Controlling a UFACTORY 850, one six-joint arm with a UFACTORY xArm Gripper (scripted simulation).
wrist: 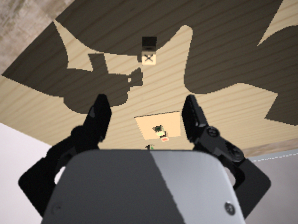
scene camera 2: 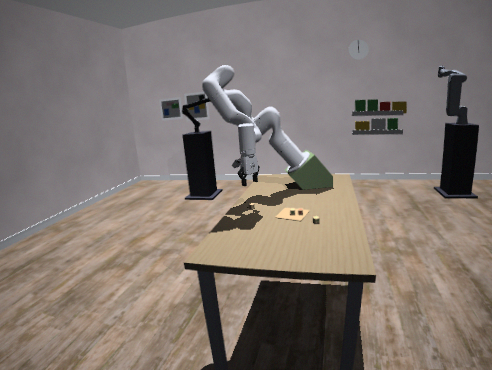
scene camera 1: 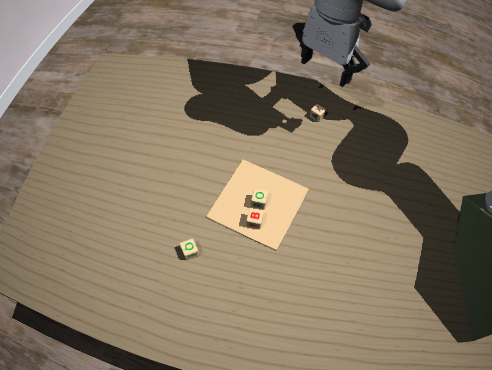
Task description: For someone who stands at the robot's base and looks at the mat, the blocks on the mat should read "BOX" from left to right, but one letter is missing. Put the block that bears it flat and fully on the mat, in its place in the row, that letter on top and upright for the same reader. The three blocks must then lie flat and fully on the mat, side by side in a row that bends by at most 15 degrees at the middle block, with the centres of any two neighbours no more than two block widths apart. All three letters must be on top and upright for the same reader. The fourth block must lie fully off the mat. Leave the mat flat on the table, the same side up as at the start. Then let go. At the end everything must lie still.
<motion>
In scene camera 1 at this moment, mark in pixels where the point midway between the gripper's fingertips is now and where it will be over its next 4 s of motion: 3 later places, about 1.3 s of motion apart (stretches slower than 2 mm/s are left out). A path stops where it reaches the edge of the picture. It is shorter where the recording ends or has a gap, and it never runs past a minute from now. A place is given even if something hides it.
My gripper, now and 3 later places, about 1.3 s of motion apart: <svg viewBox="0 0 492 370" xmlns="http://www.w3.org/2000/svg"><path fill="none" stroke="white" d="M325 71L322 92L319 105L317 115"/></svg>
</motion>
